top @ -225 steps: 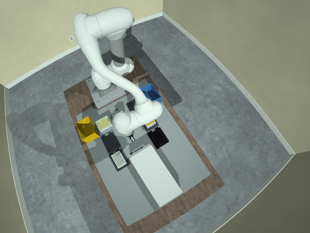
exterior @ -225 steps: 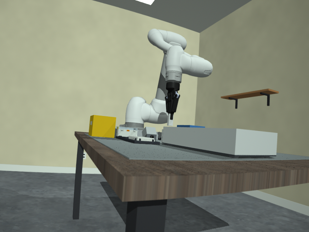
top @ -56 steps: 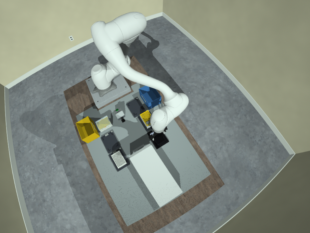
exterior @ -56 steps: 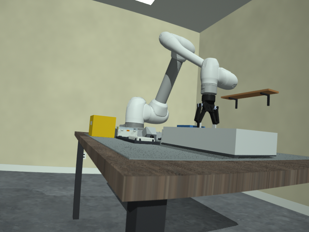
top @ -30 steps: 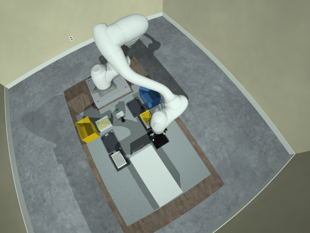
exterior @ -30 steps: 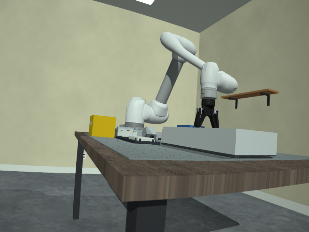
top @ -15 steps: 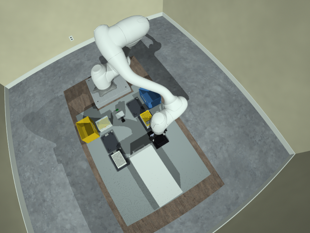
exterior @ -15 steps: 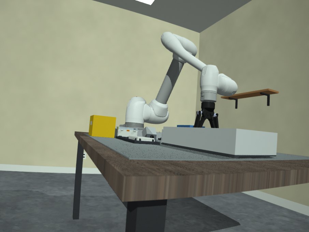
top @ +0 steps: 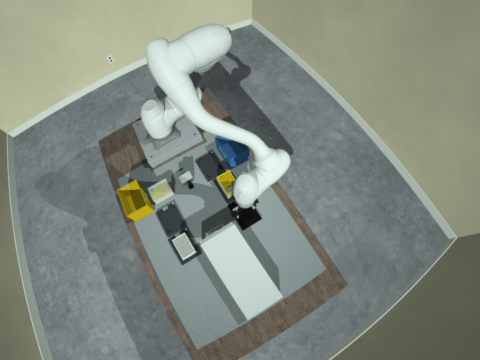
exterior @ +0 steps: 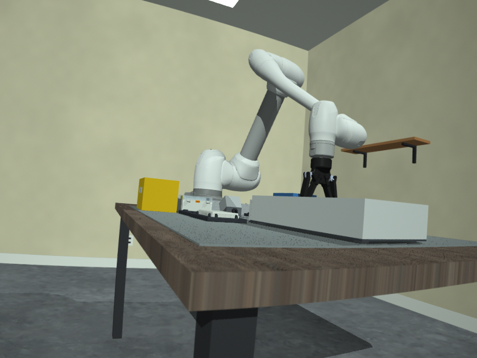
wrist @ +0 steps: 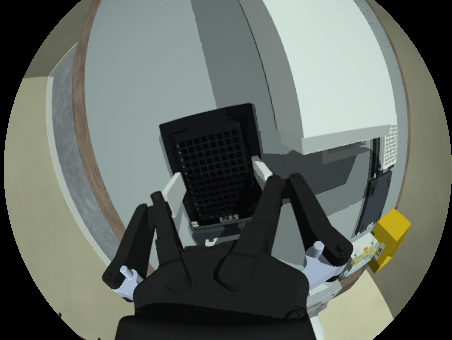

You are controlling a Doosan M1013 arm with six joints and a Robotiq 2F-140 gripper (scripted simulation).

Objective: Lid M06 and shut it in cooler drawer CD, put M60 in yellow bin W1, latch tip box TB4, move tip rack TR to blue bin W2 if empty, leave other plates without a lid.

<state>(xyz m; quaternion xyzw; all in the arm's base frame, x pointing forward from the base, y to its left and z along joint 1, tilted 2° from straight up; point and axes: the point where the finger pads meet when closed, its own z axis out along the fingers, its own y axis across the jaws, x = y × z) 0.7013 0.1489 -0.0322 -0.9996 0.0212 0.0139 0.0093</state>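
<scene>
Right now the black assay plate is 20 mm below my hand. The rest, counted from my hand: plate lid (190 mm to the right, 110 mm ahead, 20 mm below); tip rack TR (180 mm behind, 20 mm above, 10 mm to the left); black nest (30 mm below).
</scene>
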